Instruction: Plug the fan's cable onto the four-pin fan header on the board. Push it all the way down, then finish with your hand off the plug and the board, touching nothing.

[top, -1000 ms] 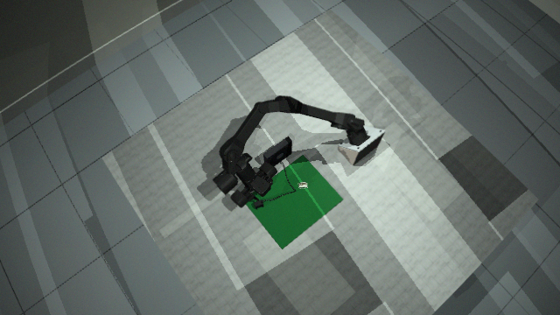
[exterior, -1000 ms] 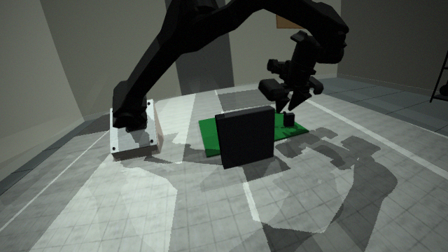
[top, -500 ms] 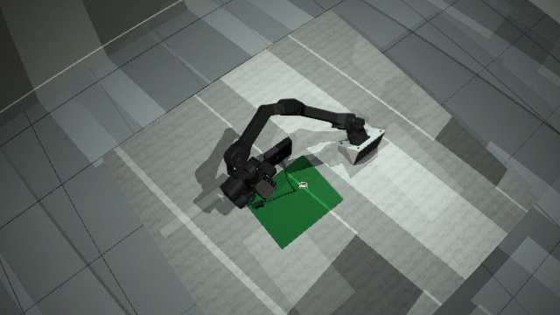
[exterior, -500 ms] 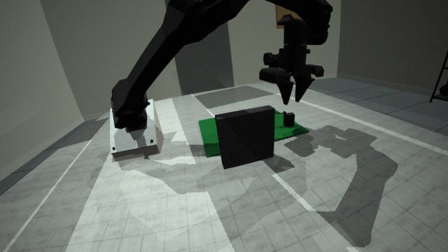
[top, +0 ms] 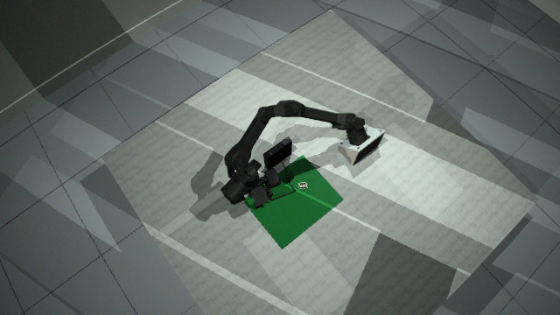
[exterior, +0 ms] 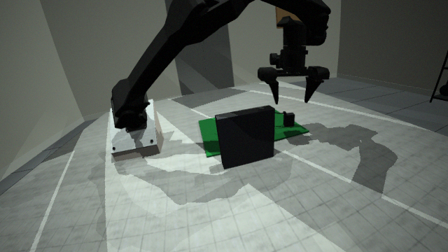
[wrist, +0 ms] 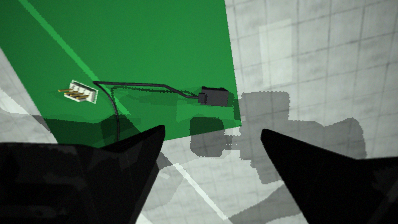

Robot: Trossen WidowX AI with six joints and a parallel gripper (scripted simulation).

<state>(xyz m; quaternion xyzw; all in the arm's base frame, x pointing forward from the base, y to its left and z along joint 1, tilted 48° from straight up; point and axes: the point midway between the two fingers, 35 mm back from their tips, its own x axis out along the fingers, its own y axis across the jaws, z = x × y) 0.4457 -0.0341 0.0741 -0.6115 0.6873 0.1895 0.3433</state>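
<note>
My gripper tip is 1 cm short of the black plug, 2 cm to the right of it and 6 cm above it. Also, from my gripper tip: green board 11 cm behind, 8 cm to the left, 10 cm below; black fan 17 cm behind, 8 cm to the right, 3 cm below; white four-pin fan header 18 cm behind, 6 cm to the left, 8 cm below.
</note>
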